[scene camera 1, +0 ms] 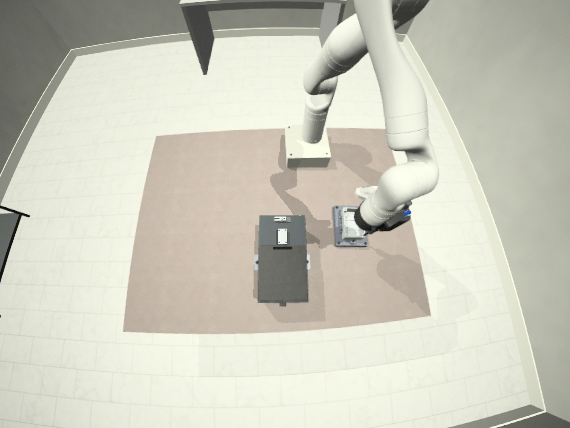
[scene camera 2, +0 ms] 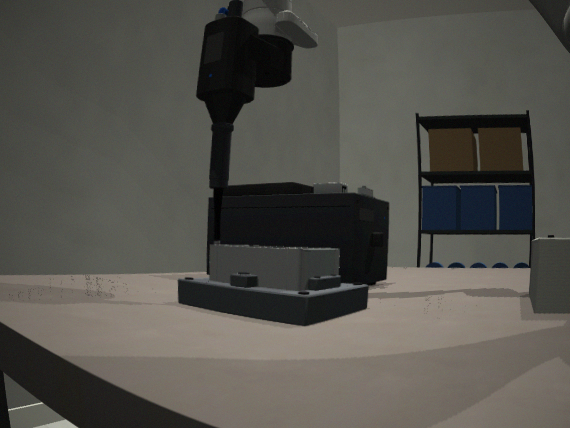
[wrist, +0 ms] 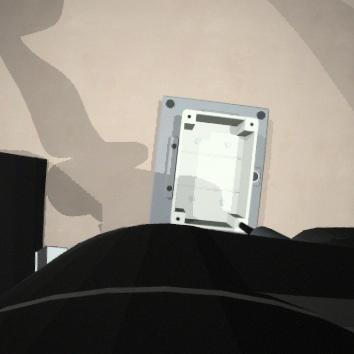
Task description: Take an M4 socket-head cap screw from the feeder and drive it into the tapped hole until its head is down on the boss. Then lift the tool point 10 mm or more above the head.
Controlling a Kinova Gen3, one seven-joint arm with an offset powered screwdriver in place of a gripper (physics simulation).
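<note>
My gripper, a black powered screwdriver [scene camera 1: 365, 234] [scene camera 2: 217, 243] [wrist: 242, 226], stands nearly upright with its thin bit tip at one corner of the open light grey housing [scene camera 1: 353, 230] [scene camera 2: 260, 264] [wrist: 212, 172]. In the wrist view the tip meets the lower right corner boss. A tiny grey shape, possibly the screw head [scene camera 2: 217, 243], shows at the tip in scene camera 2. The tapped hole and the screw's shank are hidden, and whether the head touches the boss cannot be seen. The dark feeder [scene camera 1: 282, 275] [scene camera 2: 300, 230] [wrist: 20, 210] stands apart from the housing.
The housing sits on a grey fixture plate [scene camera 1: 338, 242] [scene camera 2: 250, 302] [wrist: 161, 200] with small clamp blocks. The arm's pale base [scene camera 1: 307, 150] is on the same table [scene camera 1: 200, 225]. A shelf rack [scene camera 2: 475, 176] with boxes stands in the background.
</note>
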